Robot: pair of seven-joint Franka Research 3 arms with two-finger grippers.
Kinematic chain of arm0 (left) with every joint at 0, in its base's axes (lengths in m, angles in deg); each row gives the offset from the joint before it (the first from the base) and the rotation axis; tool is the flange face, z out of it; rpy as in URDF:
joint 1: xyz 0 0 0.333 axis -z
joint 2: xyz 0 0 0 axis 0.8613 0.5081 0
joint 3: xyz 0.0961 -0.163 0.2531 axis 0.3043 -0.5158 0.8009
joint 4: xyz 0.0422 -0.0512 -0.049 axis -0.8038 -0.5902 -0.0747
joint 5: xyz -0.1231 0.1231 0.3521 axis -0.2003 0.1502 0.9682
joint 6: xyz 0 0 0 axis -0.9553 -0.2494 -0.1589
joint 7: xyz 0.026 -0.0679 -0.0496 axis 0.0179 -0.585 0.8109
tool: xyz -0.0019 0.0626 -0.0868 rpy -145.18 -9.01 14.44
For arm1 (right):
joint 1: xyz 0 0 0.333 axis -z
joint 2: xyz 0 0 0 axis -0.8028 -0.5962 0
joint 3: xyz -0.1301 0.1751 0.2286 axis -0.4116 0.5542 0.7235
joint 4: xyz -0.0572 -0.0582 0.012 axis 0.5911 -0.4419 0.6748
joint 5: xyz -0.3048 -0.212 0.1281 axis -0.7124 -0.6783 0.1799
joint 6: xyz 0 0 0 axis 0.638 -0.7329 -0.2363
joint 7: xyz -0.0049 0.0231 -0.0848 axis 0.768 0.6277 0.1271
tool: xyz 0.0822 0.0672 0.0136 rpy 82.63 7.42 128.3
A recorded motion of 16 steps. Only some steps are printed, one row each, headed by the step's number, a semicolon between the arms.
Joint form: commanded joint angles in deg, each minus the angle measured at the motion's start. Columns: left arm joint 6, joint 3, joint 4, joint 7, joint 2, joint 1, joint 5; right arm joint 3, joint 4, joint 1, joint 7, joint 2, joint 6, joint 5.
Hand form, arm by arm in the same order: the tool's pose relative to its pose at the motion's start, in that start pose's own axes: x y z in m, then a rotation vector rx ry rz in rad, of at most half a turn. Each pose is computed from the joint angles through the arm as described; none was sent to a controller.
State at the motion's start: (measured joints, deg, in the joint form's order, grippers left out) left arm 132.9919 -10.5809 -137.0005 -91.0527 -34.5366 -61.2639 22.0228; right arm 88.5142 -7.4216 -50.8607 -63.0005 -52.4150 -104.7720 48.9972
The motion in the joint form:
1: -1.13 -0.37 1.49 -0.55 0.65 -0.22 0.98; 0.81 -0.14 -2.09 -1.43 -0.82 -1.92 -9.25
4: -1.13 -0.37 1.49 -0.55 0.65 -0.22 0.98; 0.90 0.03 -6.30 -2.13 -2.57 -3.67 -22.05
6: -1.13 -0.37 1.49 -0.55 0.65 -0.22 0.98; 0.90 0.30 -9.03 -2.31 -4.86 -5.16 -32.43
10: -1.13 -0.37 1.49 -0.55 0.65 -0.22 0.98; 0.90 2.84 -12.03 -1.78 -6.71 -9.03 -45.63
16: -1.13 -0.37 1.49 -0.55 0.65 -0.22 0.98; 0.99 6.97 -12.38 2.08 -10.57 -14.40 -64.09
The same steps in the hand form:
1: 0.0015 -0.0008 -0.0042 0.0160 -0.0054 0.0110; 0.0075 -0.0129 -0.0007 -0.1541 0.0458 -0.0697
4: 0.0015 -0.0008 -0.0042 0.0160 -0.0054 0.0110; 0.0186 -0.0388 0.0045 -0.3702 0.0890 -0.1600
6: 0.0015 -0.0008 -0.0042 0.0160 -0.0054 0.0110; 0.0322 -0.0572 0.0171 -0.5439 0.1159 -0.2276
10: 0.0015 -0.0008 -0.0042 0.0160 -0.0054 0.0110; 0.0454 -0.0852 0.0355 -0.7610 0.1794 -0.3306
16: 0.0015 -0.0008 -0.0042 0.0160 -0.0054 0.0110; 0.0712 -0.0969 0.0852 -1.0414 0.2518 -0.4338

